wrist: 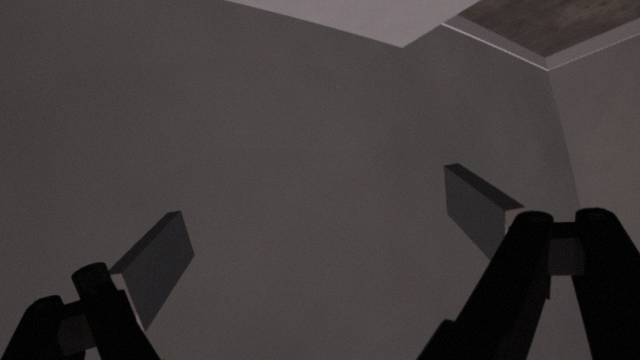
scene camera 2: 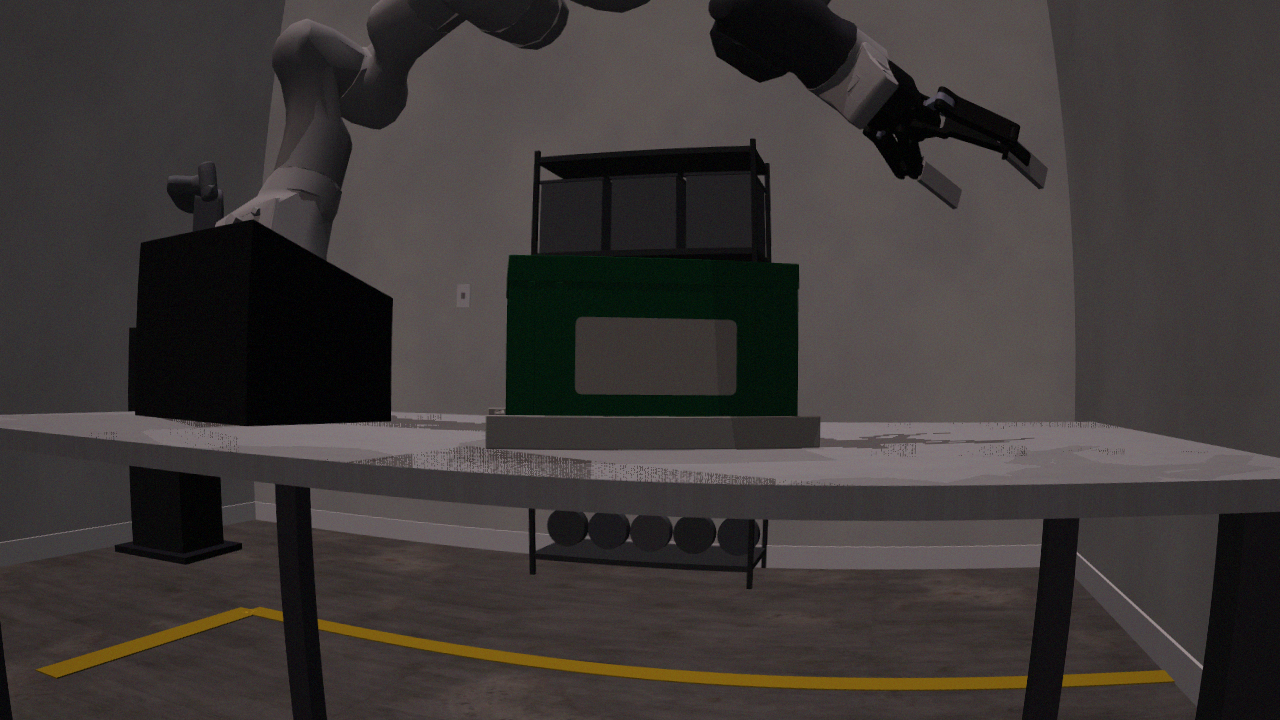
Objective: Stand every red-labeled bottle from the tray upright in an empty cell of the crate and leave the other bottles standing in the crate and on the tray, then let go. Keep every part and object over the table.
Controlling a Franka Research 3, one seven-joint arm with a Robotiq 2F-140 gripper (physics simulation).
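Note:
My gripper (scene camera 2: 998, 189) (wrist: 314, 212) is wide open and empty. It hangs high at the right in the scene view, above and to the right of the crate, tilted with its fingers pointing down to the right. The green crate (scene camera 2: 653, 300) stands at the middle of the table, with a pale rectangle on its front. A low grey tray-like slab (scene camera 2: 653, 432) shows at the foot of the crate, its side facing the camera. No bottles show in either view; the inside of the crate and the top of the slab are hidden at this low angle.
The white table (scene camera 2: 930, 497) (wrist: 365, 17) shows its near edge in the scene view and a corner at the top of the wrist view. The arm's black base block (scene camera 2: 268, 331) stands at the left. A dark shelf rack (scene camera 2: 536, 201) stands behind the crate, near the wall.

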